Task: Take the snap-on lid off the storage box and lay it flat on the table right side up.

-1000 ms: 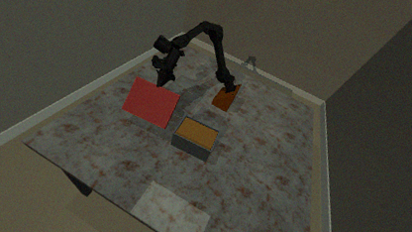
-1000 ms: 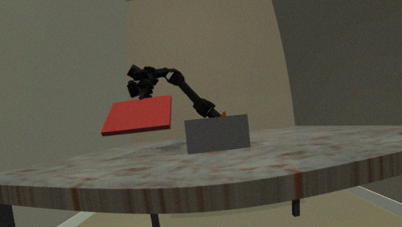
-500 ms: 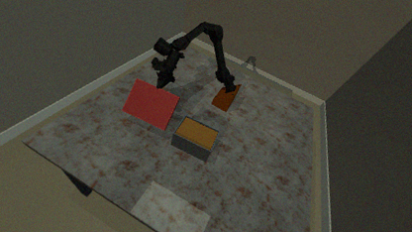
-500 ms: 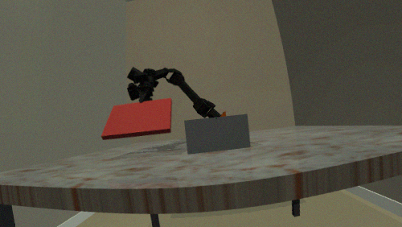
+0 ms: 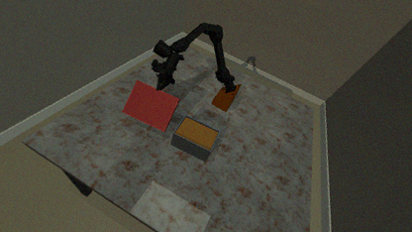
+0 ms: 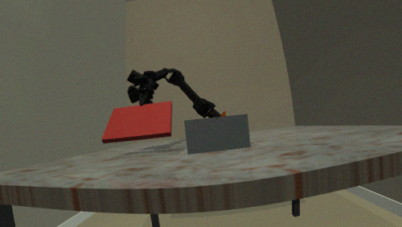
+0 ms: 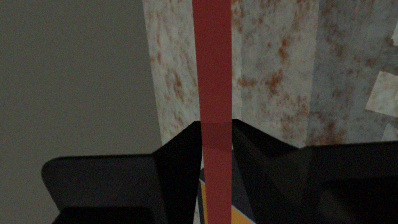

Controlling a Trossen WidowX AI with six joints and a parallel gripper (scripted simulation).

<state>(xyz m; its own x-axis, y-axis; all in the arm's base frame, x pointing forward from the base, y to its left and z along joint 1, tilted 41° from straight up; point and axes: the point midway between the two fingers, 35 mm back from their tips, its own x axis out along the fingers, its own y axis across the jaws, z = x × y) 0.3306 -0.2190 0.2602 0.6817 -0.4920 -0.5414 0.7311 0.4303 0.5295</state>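
My gripper tip is 6 cm short of the red lid and 5 cm above it. The rest, counted from my gripper tip: grey-blue storage box: 8 cm ahead, 27 cm to the left, 13 cm below.
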